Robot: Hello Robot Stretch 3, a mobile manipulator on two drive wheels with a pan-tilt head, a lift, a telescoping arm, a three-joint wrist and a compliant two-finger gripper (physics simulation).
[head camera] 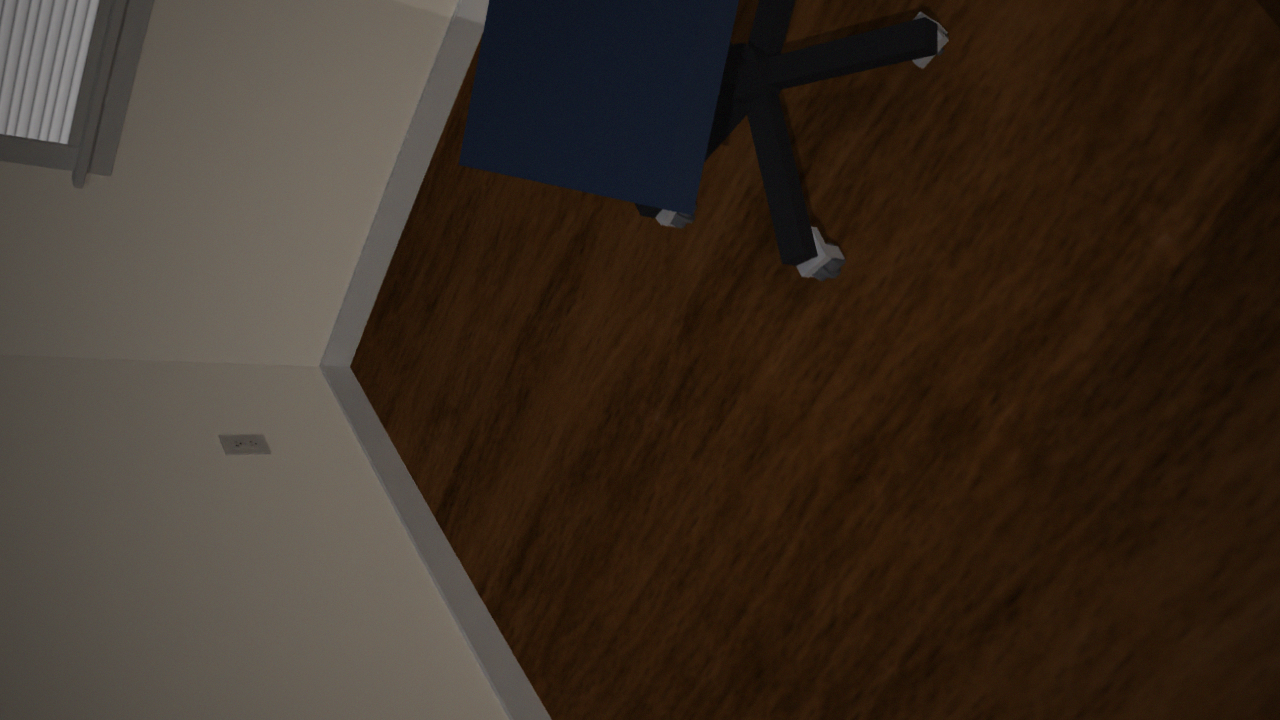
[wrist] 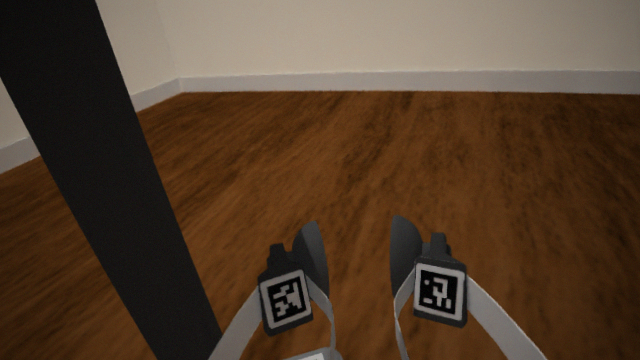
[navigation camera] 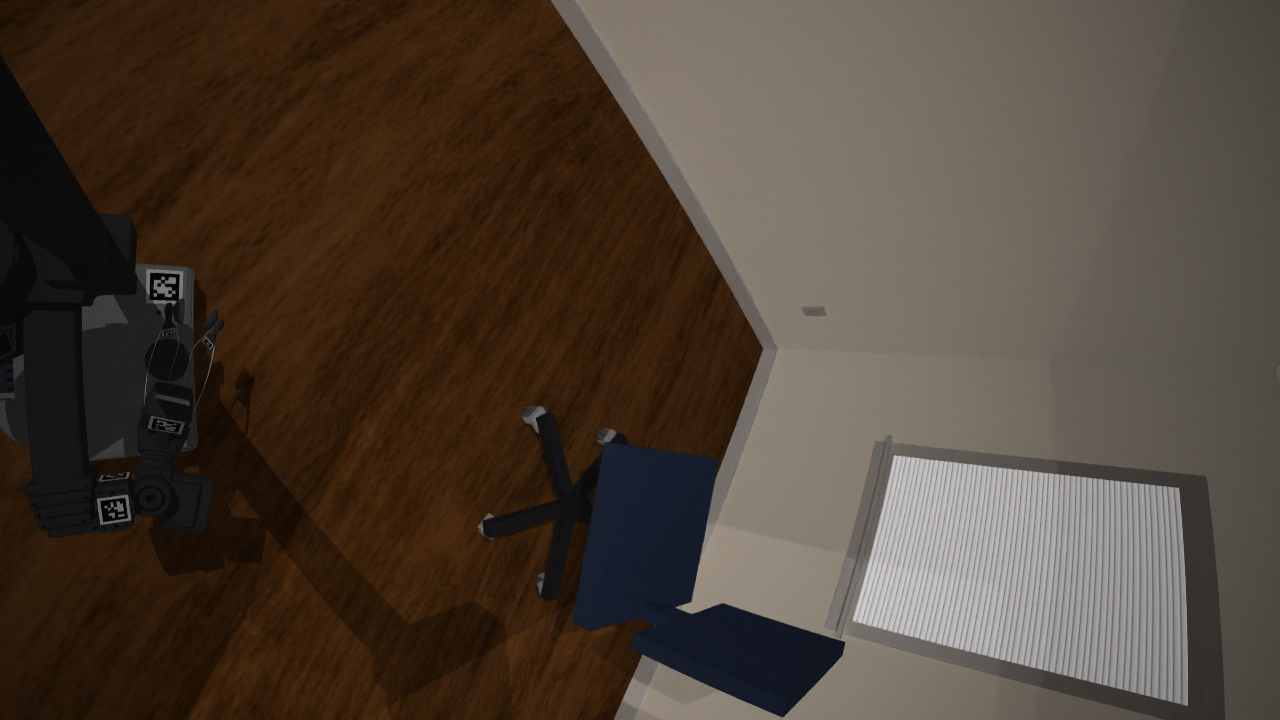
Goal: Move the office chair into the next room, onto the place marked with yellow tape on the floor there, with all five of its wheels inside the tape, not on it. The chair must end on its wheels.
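Note:
The office chair stands upright on its wheels on the wooden floor, near the wall under the window. It has a dark blue seat, a blue backrest and a black star base with grey wheels. Part of the chair is cut off by the head view's upper edge. My gripper is open and empty, folded in over my own base, with a stretch of floor between it and the chair. The yellow tape does not show in these views.
Two walls with pale baseboards meet in a corner beyond the chair. One wall has a window with blinds, the other an outlet. My dark mast crosses the wrist view's left side.

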